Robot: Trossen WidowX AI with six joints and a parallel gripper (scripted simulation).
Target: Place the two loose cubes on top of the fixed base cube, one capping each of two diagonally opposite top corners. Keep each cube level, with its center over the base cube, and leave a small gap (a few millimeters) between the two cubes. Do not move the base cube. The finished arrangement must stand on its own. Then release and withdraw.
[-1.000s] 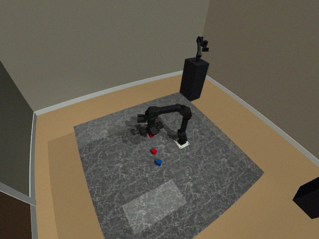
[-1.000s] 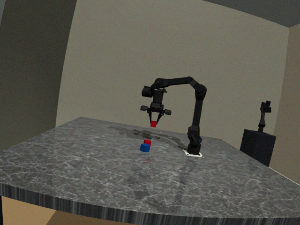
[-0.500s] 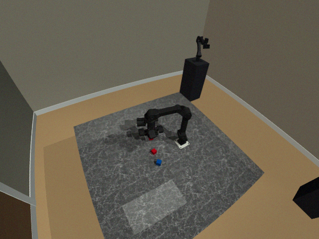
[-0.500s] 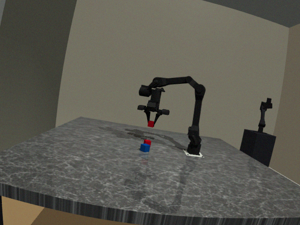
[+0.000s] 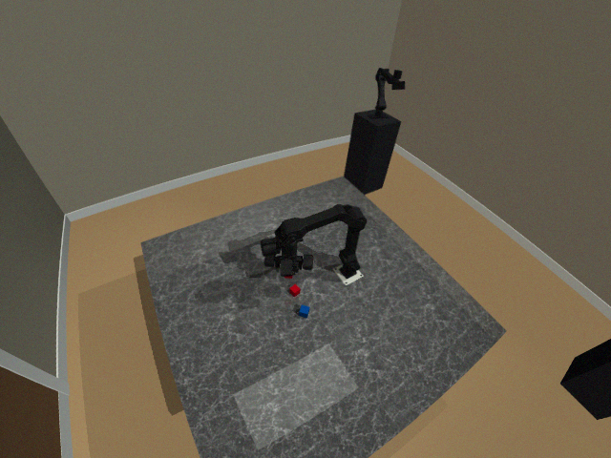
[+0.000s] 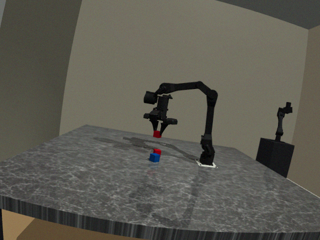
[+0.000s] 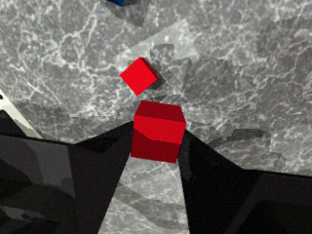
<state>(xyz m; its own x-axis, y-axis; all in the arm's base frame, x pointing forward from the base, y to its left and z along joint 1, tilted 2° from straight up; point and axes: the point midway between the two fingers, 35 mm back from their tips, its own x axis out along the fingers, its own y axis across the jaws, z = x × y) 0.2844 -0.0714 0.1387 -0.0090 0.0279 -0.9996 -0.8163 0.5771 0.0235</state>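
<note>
My gripper tip is now 1 cm short of the blue base cube, 14 cm to the right of it and 9 cm above it.
</note>
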